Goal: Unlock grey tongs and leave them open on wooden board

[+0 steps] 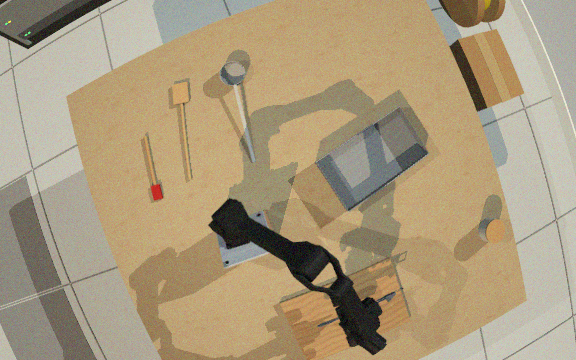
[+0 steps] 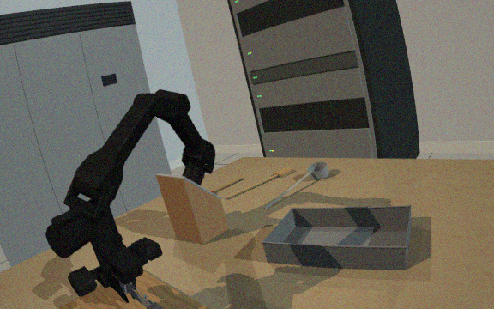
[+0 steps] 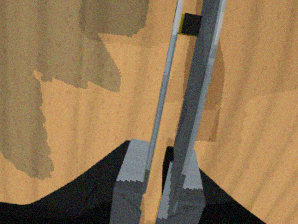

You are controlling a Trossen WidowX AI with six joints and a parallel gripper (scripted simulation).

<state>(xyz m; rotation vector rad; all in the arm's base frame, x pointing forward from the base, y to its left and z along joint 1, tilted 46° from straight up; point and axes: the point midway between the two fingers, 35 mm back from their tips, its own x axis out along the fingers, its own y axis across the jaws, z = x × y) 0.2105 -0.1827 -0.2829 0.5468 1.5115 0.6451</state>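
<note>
Now: the wooden board 2 cm to the right of my gripper tip and 4 cm below it. The rest, counted from my gripper tip: cork-lidded jar: 54 cm ahead, 5 cm to the left, 1 cm below; grey roasting tin: 22 cm ahead, 41 cm to the left, 2 cm below; red-tipped stick: 42 cm behind, 57 cm to the left, 4 cm below.
</note>
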